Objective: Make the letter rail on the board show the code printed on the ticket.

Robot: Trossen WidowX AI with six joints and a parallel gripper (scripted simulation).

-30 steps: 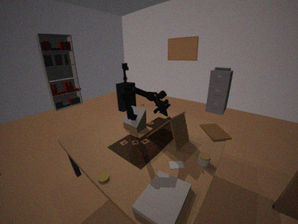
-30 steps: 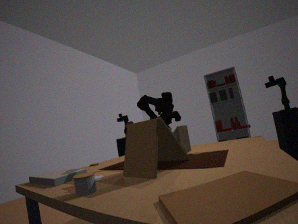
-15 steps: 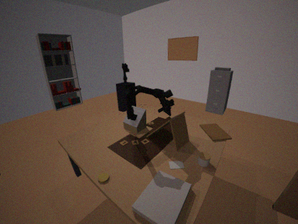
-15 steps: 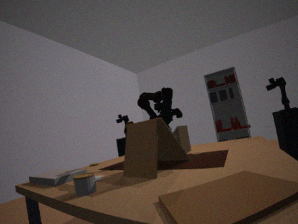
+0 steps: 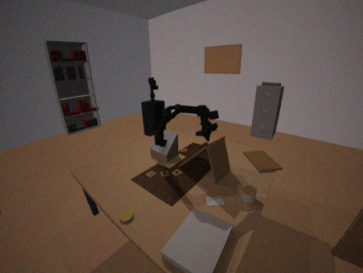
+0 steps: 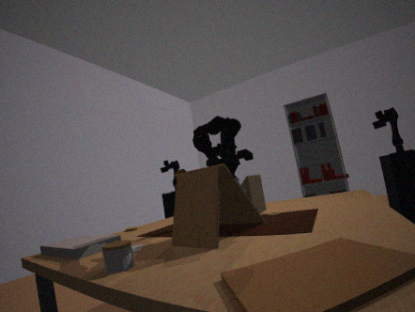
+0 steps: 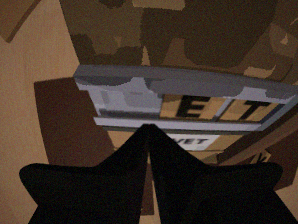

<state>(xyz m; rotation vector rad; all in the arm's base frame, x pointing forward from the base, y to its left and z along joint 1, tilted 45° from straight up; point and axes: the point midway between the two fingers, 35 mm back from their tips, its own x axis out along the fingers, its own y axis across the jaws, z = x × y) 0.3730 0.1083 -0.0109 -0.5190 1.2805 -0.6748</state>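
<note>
My gripper tip is now 4 cm to the left of the tile marked e, 2 cm above it and 1 cm short of it. Also, from my gripper tip: dark mat 20 cm below, 17 cm behind, 10 cm to the right; white ticket 9 cm below, 6 cm behind, 5 cm to the right; tile marked t 10 cm to the right, 2 cm below.
</note>
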